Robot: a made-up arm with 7 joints.
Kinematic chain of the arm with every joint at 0, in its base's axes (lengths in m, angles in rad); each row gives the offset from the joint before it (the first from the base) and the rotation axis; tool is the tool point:
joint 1: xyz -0.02 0 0.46 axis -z
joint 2: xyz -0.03 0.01 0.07 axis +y
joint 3: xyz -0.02 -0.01 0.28 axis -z
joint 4: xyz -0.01 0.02 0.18 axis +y
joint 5: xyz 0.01 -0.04 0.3 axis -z
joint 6: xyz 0 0.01 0.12 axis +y
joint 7: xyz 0 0.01 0.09 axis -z
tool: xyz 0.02 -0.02 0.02
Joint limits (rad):
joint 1: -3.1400..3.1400
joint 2: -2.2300..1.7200
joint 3: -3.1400..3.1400
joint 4: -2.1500..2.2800
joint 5: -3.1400..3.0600
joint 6: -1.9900..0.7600
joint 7: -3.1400..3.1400
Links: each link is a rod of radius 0.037 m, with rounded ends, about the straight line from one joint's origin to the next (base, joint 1, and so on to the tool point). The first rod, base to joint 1, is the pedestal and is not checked.
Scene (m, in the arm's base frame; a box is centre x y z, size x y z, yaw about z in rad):
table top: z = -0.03
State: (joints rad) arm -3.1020 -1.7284 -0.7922 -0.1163 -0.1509 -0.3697 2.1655
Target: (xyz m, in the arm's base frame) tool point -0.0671 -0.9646 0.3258
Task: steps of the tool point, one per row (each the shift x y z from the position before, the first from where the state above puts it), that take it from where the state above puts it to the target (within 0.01 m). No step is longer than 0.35 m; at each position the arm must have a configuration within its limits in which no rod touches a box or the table.
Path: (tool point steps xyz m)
1: -0.0241 -0.3198 0.0130
2: -0.1334 -0.2972 0.0109
3: -0.2296 -0.2361 0.0086
4: -0.2985 -0.1432 0.0065
5: -0.3299 -0.0307 0.0043

